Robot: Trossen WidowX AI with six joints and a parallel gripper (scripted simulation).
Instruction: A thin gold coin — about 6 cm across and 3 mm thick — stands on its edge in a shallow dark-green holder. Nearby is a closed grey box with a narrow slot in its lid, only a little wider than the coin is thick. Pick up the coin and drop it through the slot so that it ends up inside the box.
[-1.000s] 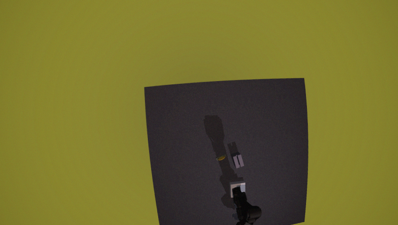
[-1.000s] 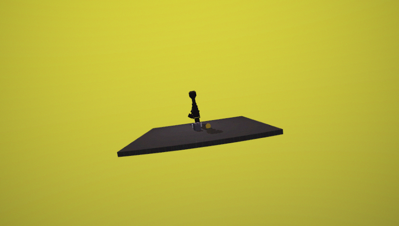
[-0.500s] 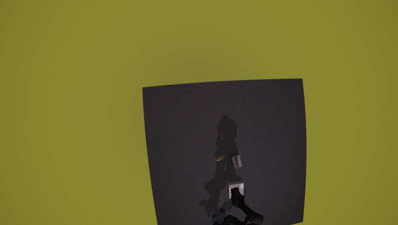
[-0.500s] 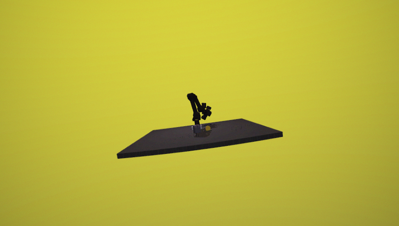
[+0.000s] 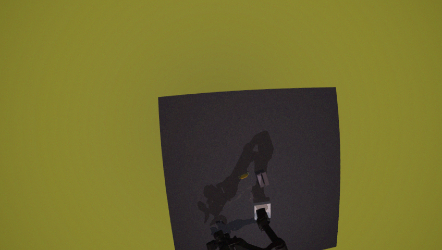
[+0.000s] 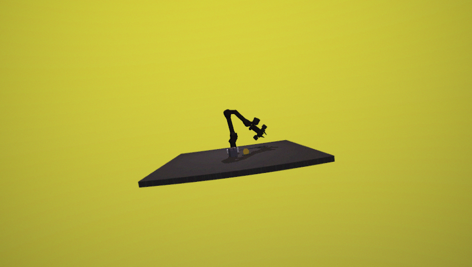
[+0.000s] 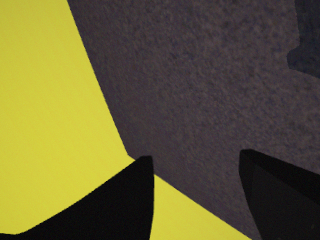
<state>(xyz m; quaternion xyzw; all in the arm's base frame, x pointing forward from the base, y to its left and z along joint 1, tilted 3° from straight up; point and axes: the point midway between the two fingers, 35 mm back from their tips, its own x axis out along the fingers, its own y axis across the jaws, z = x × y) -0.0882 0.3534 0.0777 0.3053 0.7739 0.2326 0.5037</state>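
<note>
My gripper tip is 390 mm short of the gold coin, 310 mm to the left of it and 70 mm above it.
</note>
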